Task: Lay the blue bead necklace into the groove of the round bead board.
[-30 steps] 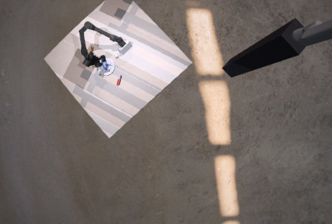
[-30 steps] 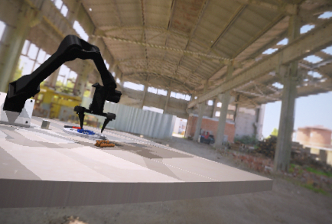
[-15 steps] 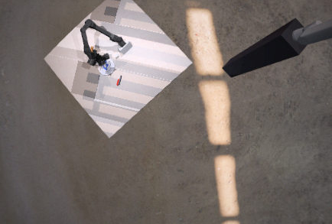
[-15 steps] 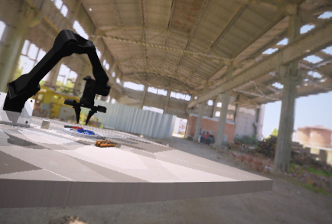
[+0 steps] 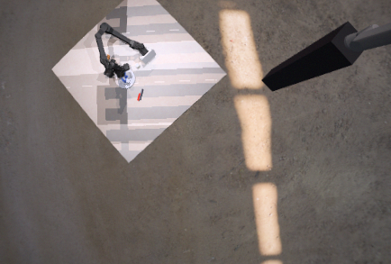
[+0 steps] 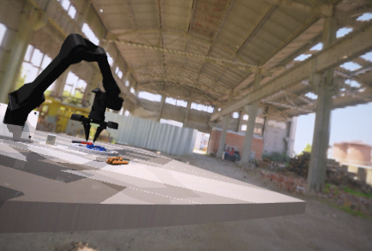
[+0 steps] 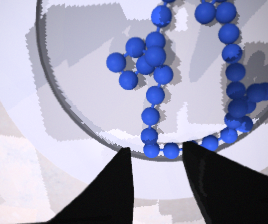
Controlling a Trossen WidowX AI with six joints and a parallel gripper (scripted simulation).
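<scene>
Right now the round white bead board is 4 cm ahead of my gripper tip, 3 cm to the left of it and 3 cm below it. Also, from my gripper tip: small white block: 14 cm behind, 5 cm to the left, 2 cm below; red pen-like object: 5 cm ahead, 26 cm to the left, 3 cm below.
</scene>
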